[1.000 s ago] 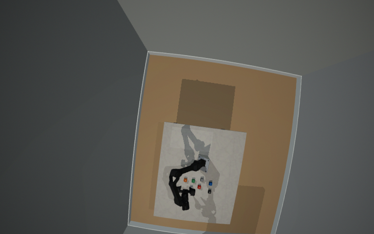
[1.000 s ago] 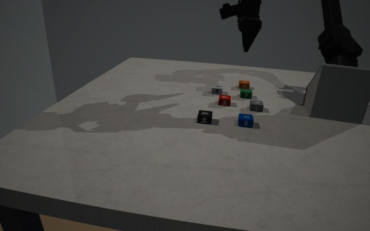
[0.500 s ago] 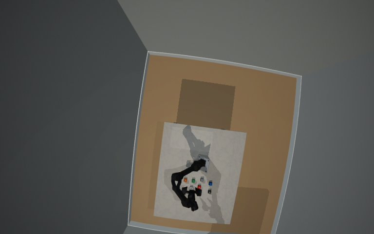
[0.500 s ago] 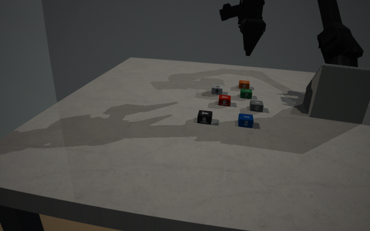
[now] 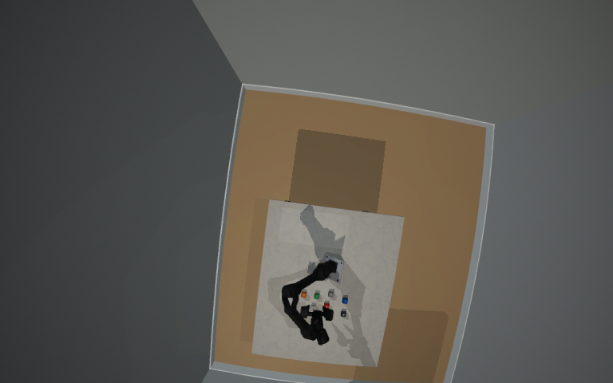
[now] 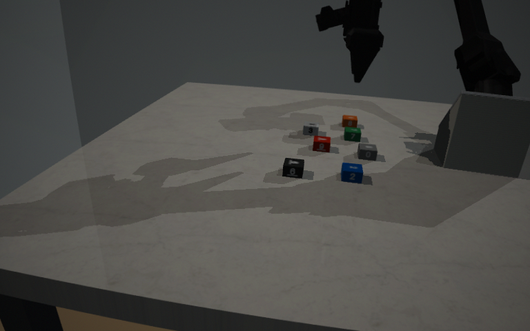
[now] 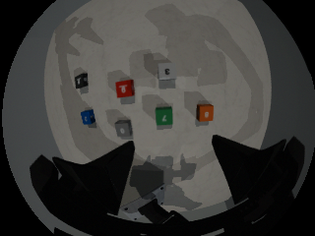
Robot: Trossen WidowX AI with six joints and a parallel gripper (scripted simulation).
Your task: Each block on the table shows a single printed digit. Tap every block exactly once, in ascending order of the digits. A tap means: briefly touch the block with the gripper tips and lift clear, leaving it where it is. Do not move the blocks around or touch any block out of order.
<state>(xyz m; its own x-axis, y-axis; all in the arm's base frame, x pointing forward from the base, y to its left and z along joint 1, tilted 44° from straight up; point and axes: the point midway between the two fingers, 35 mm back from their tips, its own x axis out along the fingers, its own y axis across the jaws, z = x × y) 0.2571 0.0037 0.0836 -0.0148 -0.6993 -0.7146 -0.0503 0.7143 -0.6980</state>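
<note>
Right now the grey block is 110 mm below my gripper tip, 100 mm to the left of it and 40 mm behind it. Round my gripper tip: orange block: 110 mm below, 80 mm to the right; white block: 110 mm below, 80 mm ahead; green block: 110 mm below, 10 mm to the left, 10 mm behind.
</note>
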